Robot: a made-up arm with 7 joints. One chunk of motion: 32 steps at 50 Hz.
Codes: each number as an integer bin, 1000 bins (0 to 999) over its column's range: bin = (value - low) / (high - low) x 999, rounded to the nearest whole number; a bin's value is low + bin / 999 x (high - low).
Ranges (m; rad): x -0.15..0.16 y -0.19..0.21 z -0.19..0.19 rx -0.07..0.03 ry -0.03..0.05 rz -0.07..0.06
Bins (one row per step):
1: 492 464 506 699 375 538
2: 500 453 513 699 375 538
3: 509 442 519 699 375 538
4: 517 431 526 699 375 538
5: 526 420 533 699 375 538
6: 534 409 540 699 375 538
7: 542 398 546 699 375 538
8: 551 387 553 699 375 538
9: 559 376 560 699 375 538
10: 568 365 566 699 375 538
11: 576 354 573 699 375 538
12: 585 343 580 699 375 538
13: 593 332 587 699 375 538
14: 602 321 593 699 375 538
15: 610 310 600 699 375 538
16: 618 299 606 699 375 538
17: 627 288 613 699 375 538
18: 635 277 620 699 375 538
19: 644 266 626 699 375 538
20: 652 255 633 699 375 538
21: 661 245 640 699 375 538
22: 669 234 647 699 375 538
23: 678 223 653 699 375 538
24: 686 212 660 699 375 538
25: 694 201 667 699 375 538
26: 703 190 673 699 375 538
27: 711 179 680 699 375 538
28: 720 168 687 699 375 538
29: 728 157 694 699 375 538
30: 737 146 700 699 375 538
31: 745 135 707 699 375 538
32: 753 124 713 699 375 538
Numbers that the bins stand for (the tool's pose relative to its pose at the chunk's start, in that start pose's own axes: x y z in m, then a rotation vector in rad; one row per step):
1: 0.0027 -0.0042 0.0025 0.0000 0.0000 0.0000
2: 0.0052 -0.0086 0.0051 0.0000 0.0000 0.0000
3: 0.0079 -0.0130 0.0074 0.0000 0.0000 0.0000
4: 0.0104 -0.0174 0.0101 0.0000 0.0000 0.0000
5: 0.0132 -0.0218 0.0127 0.0000 0.0000 0.0000
6: 0.0157 -0.0262 0.0154 0.0000 0.0000 0.0000
7: 0.0182 -0.0306 0.0177 0.0000 0.0000 0.0000
8: 0.0210 -0.0350 0.0204 0.0000 0.0000 0.0000
9: 0.0235 -0.0394 0.0230 0.0000 0.0000 0.0000
10: 0.0263 -0.0439 0.0253 0.0000 0.0000 0.0000
11: 0.0287 -0.0483 0.0280 0.0000 0.0000 0.0000
12: 0.0315 -0.0527 0.0306 0.0000 0.0000 0.0000
13: 0.0340 -0.0571 0.0333 0.0000 0.0000 0.0000
14: 0.0368 -0.0615 0.0356 0.0000 0.0000 0.0000
15: 0.0393 -0.0659 0.0382 0.0000 0.0000 0.0000
16: 0.0418 -0.0703 0.0405 0.0000 0.0000 0.0000
17: 0.0446 -0.0747 0.0432 0.0000 0.0000 0.0000
18: 0.0470 -0.0791 0.0458 0.0000 0.0000 0.0000
19: 0.0498 -0.0835 0.0481 0.0000 0.0000 0.0000
20: 0.0523 -0.0879 0.0508 0.0000 0.0000 0.0000
21: 0.0551 -0.0919 0.0534 0.0000 0.0000 0.0000
22: 0.0576 -0.0963 0.0561 0.0000 0.0000 0.0000
23: 0.0604 -0.1007 0.0584 0.0000 0.0000 0.0000
24: 0.0629 -0.1051 0.0611 0.0000 0.0000 0.0000
25: 0.0654 -0.1095 0.0637 0.0000 0.0000 0.0000
26: 0.0681 -0.1139 0.0660 0.0000 0.0000 0.0000
27: 0.0706 -0.1183 0.0687 0.0000 0.0000 0.0000
28: 0.0734 -0.1227 0.0713 0.0000 0.0000 0.0000
29: 0.0759 -0.1271 0.0740 0.0000 0.0000 0.0000
30: 0.0787 -0.1315 0.0763 0.0000 0.0000 0.0000
31: 0.0812 -0.1359 0.0789 0.0000 0.0000 0.0000
32: 0.0837 -0.1404 0.0812 0.0000 0.0000 0.0000

